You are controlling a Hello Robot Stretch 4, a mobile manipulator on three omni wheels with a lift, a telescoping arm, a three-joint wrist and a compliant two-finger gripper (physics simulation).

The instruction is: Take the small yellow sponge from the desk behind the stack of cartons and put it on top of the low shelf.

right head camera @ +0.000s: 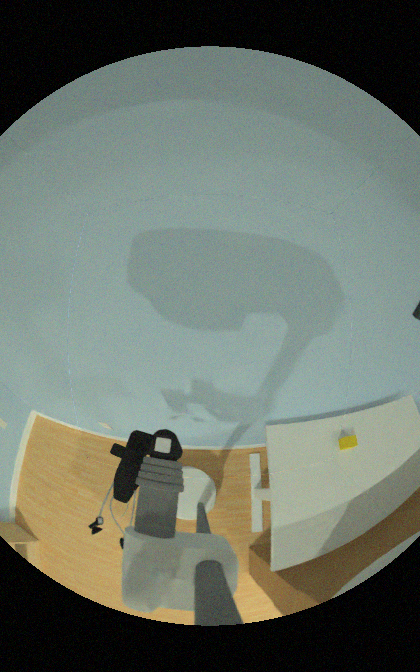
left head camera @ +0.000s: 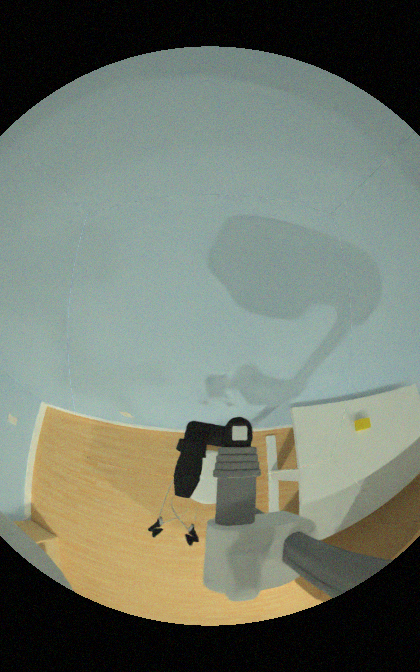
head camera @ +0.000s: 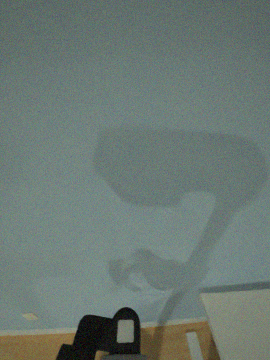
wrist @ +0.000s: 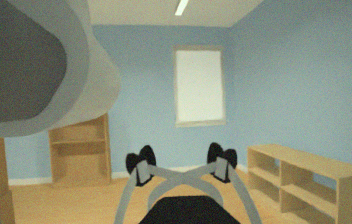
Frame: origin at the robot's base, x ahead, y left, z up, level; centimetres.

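Where they show: gripper, between the fingertips: (wrist: 181,156).
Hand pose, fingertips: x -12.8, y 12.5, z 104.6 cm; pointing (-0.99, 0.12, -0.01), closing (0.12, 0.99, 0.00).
Note:
After its pixels a point has its place.
The small yellow sponge (left head camera: 362,424) (right head camera: 348,442) lies on the white desk (head camera: 245,325) {x 24.6, y -54.1, z 69.2 cm} (left head camera: 330,450) (right head camera: 305,480), near its wall side. Brown cartons (left head camera: 372,527) (right head camera: 277,580) show in part by the desk's near edge at the lower right. My gripper (left head camera: 174,531) (right head camera: 109,534) (wrist: 181,156) {x -12.8, y 12.5, z 104.6 cm} is open and empty, well to the left of the desk and sponge; in the right head view my arm partly hides it. The low shelf (wrist: 305,159) {x -154.3, y 141.1, z 58.2 cm} stands at the right in the wrist view, and part of it shows at the lower left in the left head view (left head camera: 37,531).
A taller wooden bookcase (wrist: 107,155) {x -304.2, y -54.9, z 41.5 cm} stands against the wall beneath a window (wrist: 200,85) {x -343.9, y 94.7, z 140.6 cm} and to its left. The desk's white leg (left head camera: 272,475) (right head camera: 256,492) stands on the floor. A round white disc (right head camera: 200,485) shows beside my arm. Blue wall rises behind the desk.

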